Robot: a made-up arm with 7 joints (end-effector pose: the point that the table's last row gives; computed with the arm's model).
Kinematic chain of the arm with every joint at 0, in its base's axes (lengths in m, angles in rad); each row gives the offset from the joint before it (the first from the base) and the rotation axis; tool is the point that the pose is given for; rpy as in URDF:
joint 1: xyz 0 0 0.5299 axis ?
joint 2: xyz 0 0 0 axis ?
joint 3: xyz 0 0 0.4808 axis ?
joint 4: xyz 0.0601 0 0 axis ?
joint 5: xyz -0.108 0 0.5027 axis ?
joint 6: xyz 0 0 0 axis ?
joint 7: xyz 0.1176 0 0 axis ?
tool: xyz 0 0 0 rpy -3.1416 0 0
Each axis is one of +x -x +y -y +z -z.
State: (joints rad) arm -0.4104 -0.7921 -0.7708 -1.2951 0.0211 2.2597 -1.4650
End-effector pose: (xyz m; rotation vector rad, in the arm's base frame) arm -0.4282 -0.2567 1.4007 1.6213 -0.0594 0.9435
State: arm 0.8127 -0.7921 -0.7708 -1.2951 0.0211 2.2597 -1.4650
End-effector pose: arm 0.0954 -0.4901 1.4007 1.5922 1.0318 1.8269
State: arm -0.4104 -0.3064 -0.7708 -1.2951 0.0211 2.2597 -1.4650
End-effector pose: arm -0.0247 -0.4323 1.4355 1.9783 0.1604 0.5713
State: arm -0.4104 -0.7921 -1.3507 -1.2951 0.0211 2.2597 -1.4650
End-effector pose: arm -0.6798 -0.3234 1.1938 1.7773 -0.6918 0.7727
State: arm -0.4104 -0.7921 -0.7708 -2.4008 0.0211 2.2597 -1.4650
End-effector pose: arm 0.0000 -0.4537 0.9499 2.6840 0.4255 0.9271
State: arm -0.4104 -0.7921 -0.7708 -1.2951 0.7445 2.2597 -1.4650
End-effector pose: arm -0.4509 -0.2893 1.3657 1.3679 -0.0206 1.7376
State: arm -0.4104 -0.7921 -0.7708 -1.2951 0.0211 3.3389 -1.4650
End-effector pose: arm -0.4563 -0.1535 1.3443 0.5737 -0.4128 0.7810
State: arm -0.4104 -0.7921 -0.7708 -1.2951 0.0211 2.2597 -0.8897
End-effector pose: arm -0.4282 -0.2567 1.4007 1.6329 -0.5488 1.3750
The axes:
joint 1: +z
joint 2: +y
joint 3: +z
joint 4: -y
joint 5: +z
joint 6: -y
joint 7: -z

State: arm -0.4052 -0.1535 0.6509 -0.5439 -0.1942 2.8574 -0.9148
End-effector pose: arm -0.0087 0.1216 1.5861 0.6452 0.5701 2.1174
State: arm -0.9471 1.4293 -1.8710 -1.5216 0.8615 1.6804 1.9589
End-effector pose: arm -0.1740 -0.8543 0.8247 -1.5724 -1.8923 0.2946
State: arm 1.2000 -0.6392 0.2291 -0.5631 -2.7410 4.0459 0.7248
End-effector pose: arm -0.1938 -0.2691 1.3499 -0.7352 0.8968 2.2321
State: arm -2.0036 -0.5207 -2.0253 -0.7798 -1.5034 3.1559 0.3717
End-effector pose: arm -0.1099 0.5918 1.3071 -0.3555 -1.1755 -1.6065
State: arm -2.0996 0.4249 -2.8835 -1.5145 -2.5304 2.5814 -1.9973
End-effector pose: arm -0.0270 0.3786 1.2632 -0.5652 0.3176 -0.3067
